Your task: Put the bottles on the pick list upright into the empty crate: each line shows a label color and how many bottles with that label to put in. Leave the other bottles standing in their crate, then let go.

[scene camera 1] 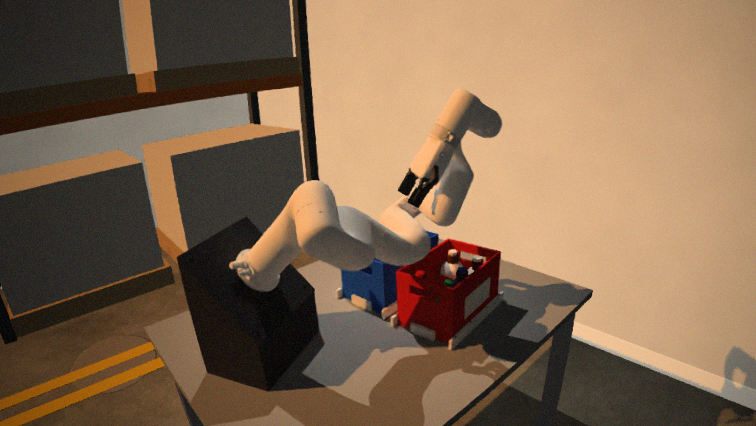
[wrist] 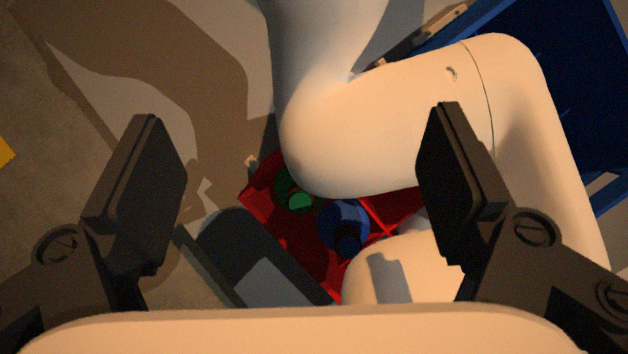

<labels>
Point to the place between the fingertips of my gripper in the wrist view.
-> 298,140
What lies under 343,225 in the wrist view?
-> A blue-capped bottle.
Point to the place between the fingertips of my gripper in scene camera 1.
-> At 407,198
</labels>
